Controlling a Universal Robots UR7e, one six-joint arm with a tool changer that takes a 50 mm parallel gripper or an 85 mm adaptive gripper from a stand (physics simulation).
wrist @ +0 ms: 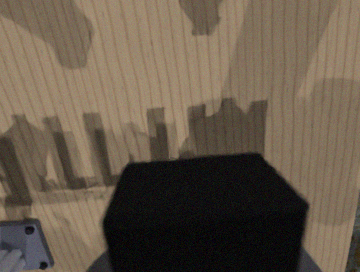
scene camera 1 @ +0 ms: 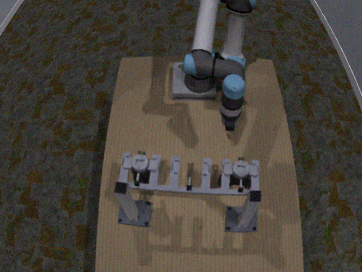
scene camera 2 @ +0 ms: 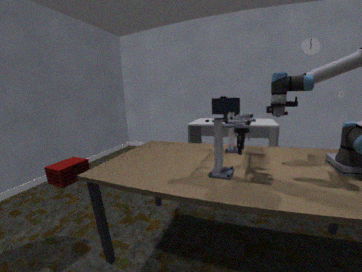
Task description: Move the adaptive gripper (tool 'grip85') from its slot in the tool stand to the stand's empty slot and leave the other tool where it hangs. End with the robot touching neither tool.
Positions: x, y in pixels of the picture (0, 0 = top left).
Labels:
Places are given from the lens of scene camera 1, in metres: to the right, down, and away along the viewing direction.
tool stand [scene camera 1: 133, 212]: -0.19, 0.30, 1.27

